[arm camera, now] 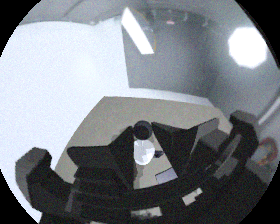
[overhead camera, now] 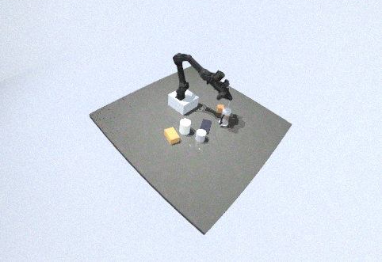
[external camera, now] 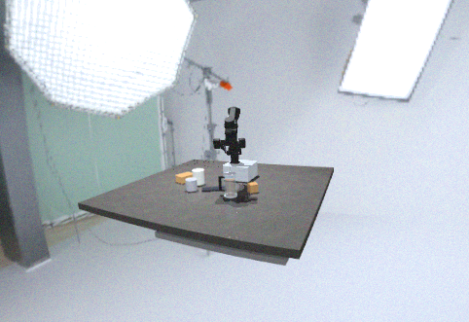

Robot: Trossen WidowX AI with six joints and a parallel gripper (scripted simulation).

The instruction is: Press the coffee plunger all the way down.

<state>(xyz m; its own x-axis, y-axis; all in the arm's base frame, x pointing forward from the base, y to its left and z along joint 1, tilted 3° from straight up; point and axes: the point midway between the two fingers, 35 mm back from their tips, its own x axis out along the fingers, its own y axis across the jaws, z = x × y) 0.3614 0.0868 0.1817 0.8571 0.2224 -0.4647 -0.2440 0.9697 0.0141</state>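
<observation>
My gripper tip is now 130 mm above the coffee press, 20 mm to the left of it and 10 mm past it.
</observation>
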